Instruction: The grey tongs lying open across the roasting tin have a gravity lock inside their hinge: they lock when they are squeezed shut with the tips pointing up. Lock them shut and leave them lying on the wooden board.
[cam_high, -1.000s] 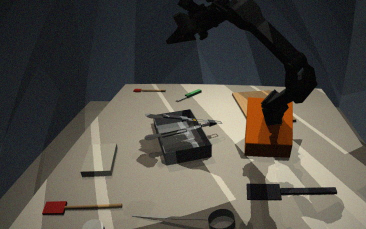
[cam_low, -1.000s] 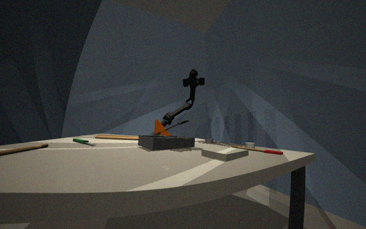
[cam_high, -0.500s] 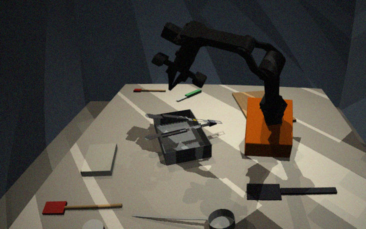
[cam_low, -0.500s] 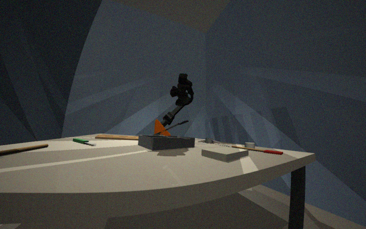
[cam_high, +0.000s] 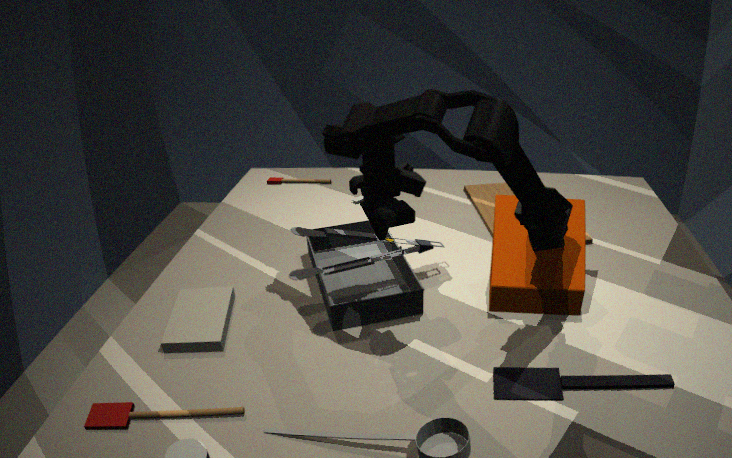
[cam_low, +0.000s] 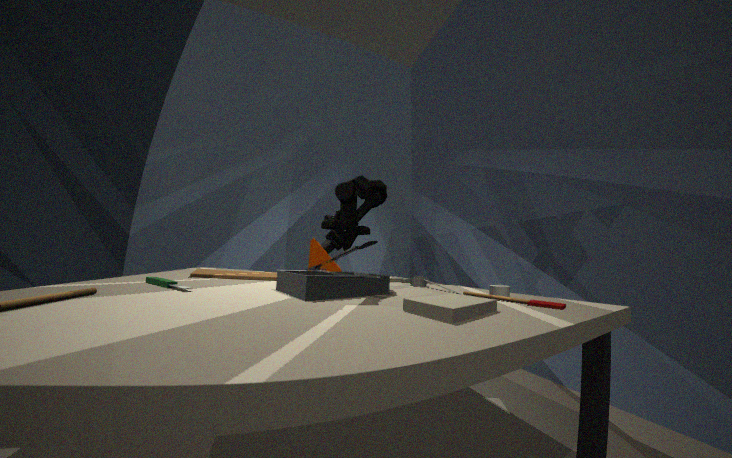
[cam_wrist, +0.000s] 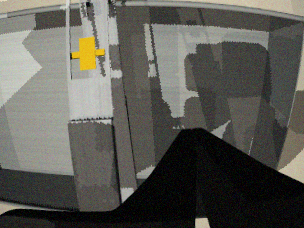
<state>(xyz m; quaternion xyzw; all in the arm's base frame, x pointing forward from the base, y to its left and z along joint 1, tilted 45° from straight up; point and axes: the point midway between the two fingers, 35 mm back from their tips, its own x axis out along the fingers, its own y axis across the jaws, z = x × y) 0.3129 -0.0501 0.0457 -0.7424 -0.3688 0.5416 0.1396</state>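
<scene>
My gripper tip is now 50 mm to the left of the yellow mark, 30 mm above it and 10 mm past it. From my gripper tip the other things lie so: black spatula: 330 mm behind, 280 mm to the left, 120 mm below; then slab: 360 mm ahead, 110 mm to the left, 110 mm below; then grey roasting tin: 100 mm below, 50 mm to the right, 50 mm ahead.
</scene>
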